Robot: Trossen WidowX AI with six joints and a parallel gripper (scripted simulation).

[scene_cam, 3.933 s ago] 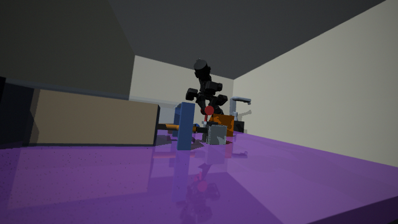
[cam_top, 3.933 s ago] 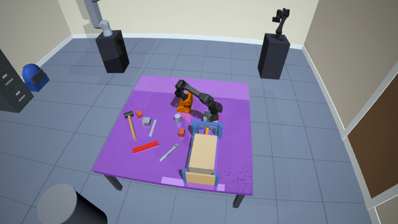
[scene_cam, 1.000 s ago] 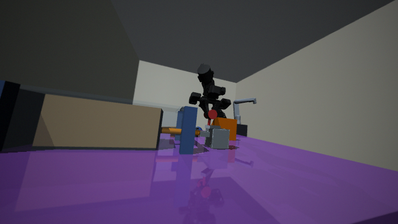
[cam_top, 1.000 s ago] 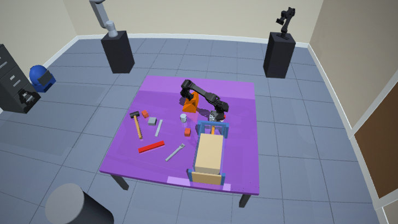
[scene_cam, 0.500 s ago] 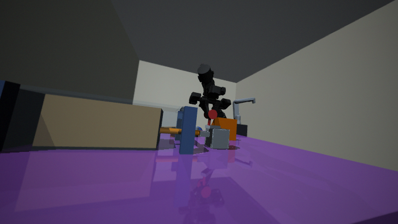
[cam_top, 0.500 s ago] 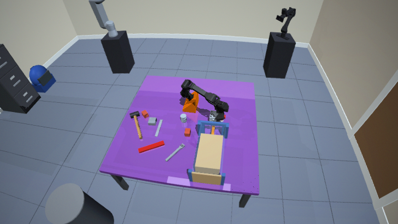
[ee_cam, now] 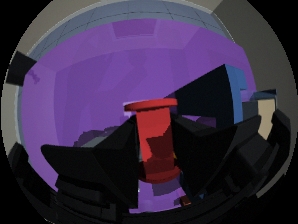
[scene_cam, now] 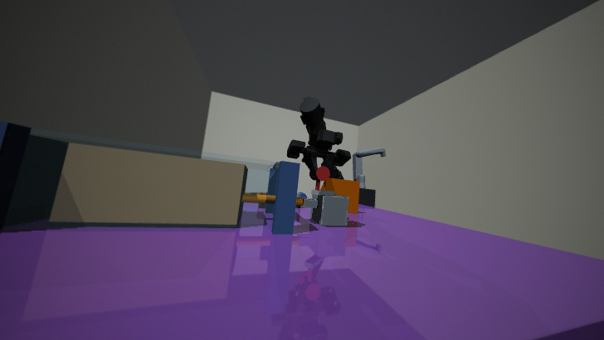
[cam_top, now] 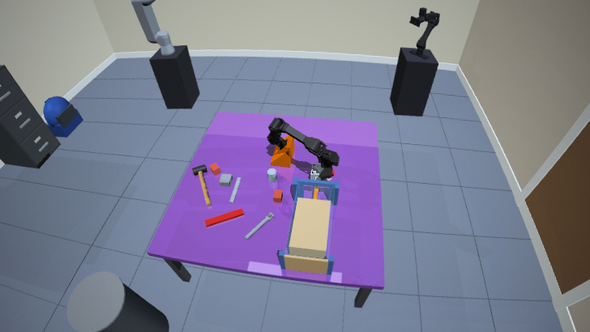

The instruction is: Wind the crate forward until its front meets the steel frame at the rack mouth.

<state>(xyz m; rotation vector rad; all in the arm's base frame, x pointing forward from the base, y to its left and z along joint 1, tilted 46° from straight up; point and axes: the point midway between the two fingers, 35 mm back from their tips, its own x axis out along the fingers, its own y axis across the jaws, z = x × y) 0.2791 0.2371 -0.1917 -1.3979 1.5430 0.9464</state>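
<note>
My gripper tip is now 2 cm to the left of the red knob. Round my gripper tip: grey bar: 4 cm ahead, 60 cm to the right, 13 cm below; grey winch: 10 cm behind, 9 cm to the right, 10 cm below; winch handle: 3 cm behind, 4 cm to the right, 3 cm below.
</note>
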